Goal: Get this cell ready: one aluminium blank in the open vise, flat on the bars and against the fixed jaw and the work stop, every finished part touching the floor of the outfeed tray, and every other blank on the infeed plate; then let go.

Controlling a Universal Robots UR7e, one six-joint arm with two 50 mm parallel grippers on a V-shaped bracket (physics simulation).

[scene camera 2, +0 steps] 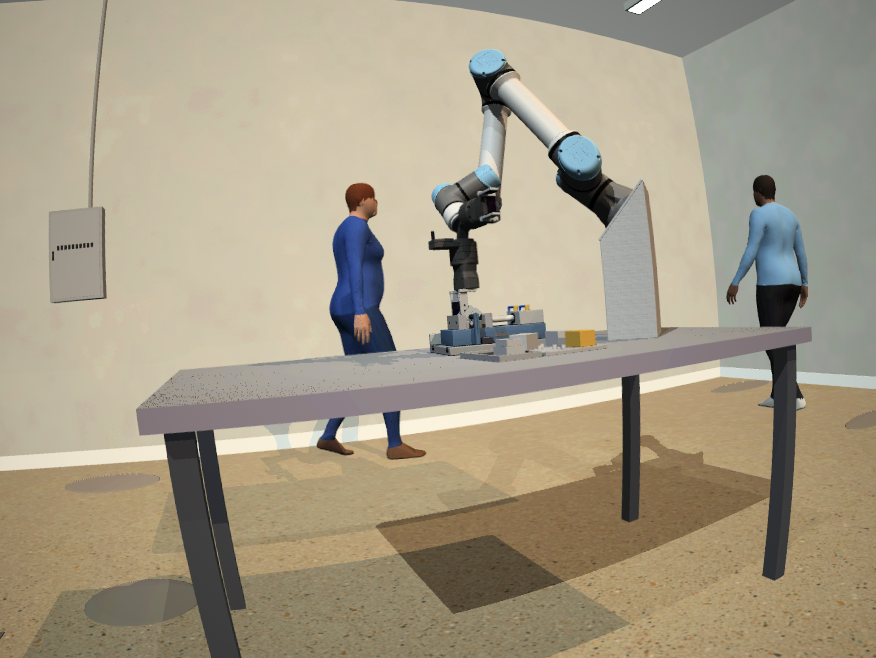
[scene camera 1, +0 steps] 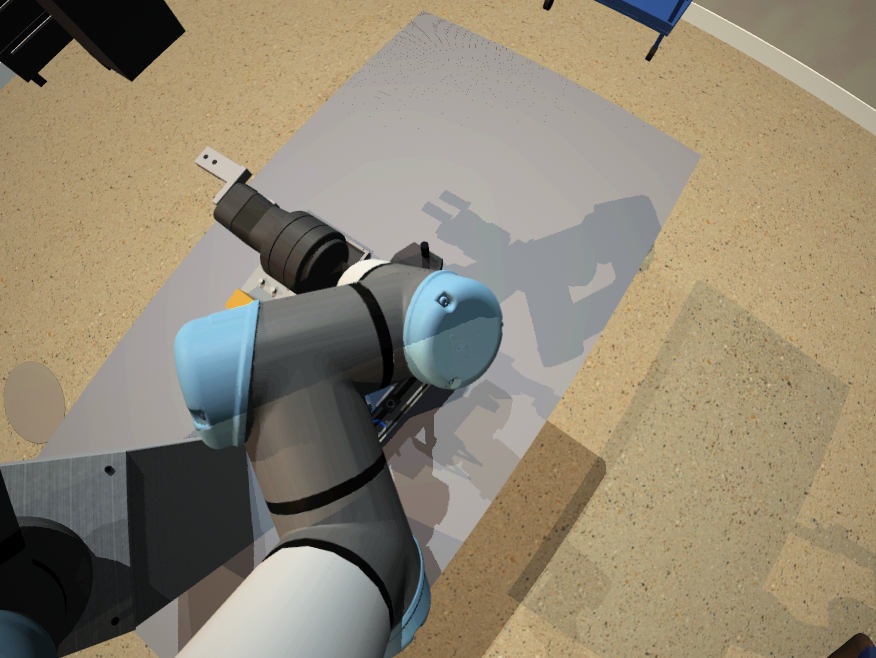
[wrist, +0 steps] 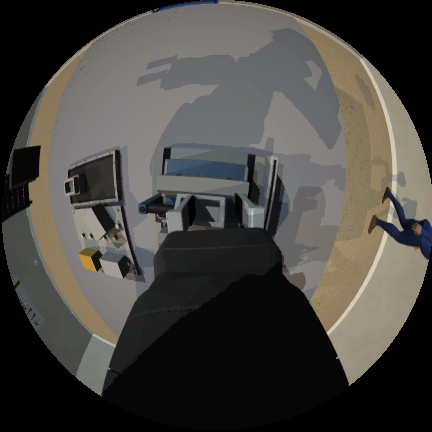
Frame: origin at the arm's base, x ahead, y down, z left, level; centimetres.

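Seen in the pictures: hand, tool point: [scene camera 2: 459, 308] [wrist: 214, 207]; arm's base, link origin: [scene camera 2: 626, 213].
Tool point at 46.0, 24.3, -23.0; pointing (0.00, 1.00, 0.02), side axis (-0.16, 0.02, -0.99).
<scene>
Pixels of each thing's middle, then the offset from my tool point to it, as dx, dy, dz. "spot": a spot on its surface instead.
- blue vise, body centre: [wrist: 202, 248] [scene camera 1: 379, 364] [scene camera 2: 492, 330] -7.6, +6.4, +3.5
- outfeed tray, surface spot: [wrist: 118, 175] spot: +7.4, +11.2, +17.5
- small hollow square part, body centre: [scene camera 2: 508, 347] [wrist: 73, 185] +10.2, +9.0, +31.3
- infeed plate, surface spot: [wrist: 80, 220] spot: +1.5, +10.6, +34.2
- yellow block, body centre: [scene camera 2: 580, 338] [scene camera 1: 245, 307] [wrist: 90, 258] -8.5, +8.8, +34.8
- dark handle, surface spot: [wrist: 155, 208] spot: +0.9, +1.8, +6.8
The blue vise [scene camera 2: 460, 337] [wrist: 206, 170] stands open on the table. In the wrist view, a pale grey part with a square dark pocket [wrist: 222, 212] sits in the vise area; its contact with bars, jaw and stop is hidden. My gripper [wrist: 215, 205] points down there, its fingers open around the part, with a gap on the right. The outfeed tray [wrist: 119, 175] holds a small hollow square part [wrist: 70, 186] at its left wall; its contact with the floor is unclear. The infeed plate [wrist: 80, 220] carries a grey block [wrist: 97, 222]. A yellow block [scene camera 1: 239, 299] [scene camera 2: 579, 337] [wrist: 90, 260] and another grey block [wrist: 114, 265] stand beside each other below it.
The second gripper on the bracket points sideways, with pale fingers in scene camera 1. A dark handle [wrist: 155, 208] is at the vise's left side. The arm's pedestal [scene camera 2: 630, 283] stands at the table's right. Two people [scene camera 2: 359, 269] [scene camera 2: 775, 240] are near the table.
</scene>
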